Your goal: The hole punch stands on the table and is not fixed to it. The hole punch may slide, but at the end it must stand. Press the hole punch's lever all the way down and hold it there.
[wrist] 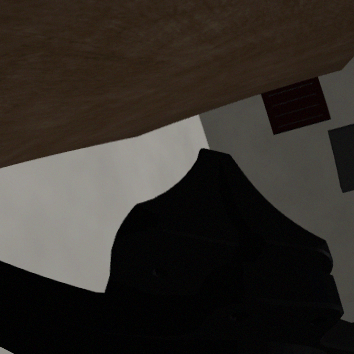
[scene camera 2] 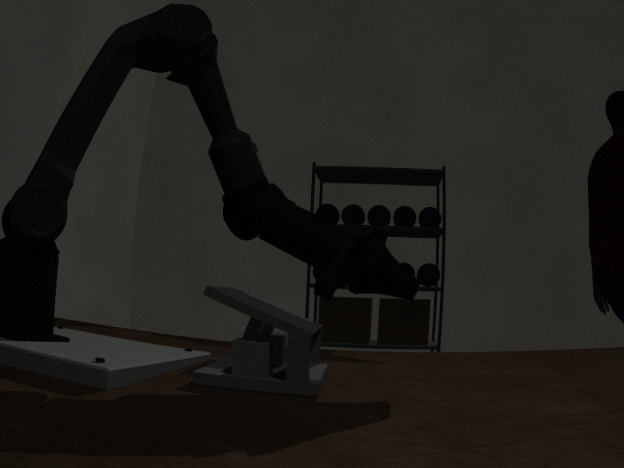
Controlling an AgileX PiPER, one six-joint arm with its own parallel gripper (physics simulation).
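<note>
The grey hole punch (scene camera 2: 252, 358) stands upright on the table in the scene view, right of the robot's base plate. Its lever (scene camera 2: 262, 307) is up: it slopes from a high free end at the left, towards the arm's base, down to the uprights at the right. My gripper (scene camera 2: 413, 292) (wrist: 209, 169) is shut and empty, its fingers together. It hangs in the air to the right of the lever's low end, a little higher than it, and touches nothing. The hole punch does not show in the wrist view.
The white base plate (scene camera 2: 146, 356) lies at the left, near the punch, on the brown table (scene camera 2: 478, 403) (wrist: 100, 65). A shelf rack (scene camera 2: 380, 231) with dark round things and boxes stands behind. A person (scene camera 2: 607, 201) stands at the far right. The scene is dim.
</note>
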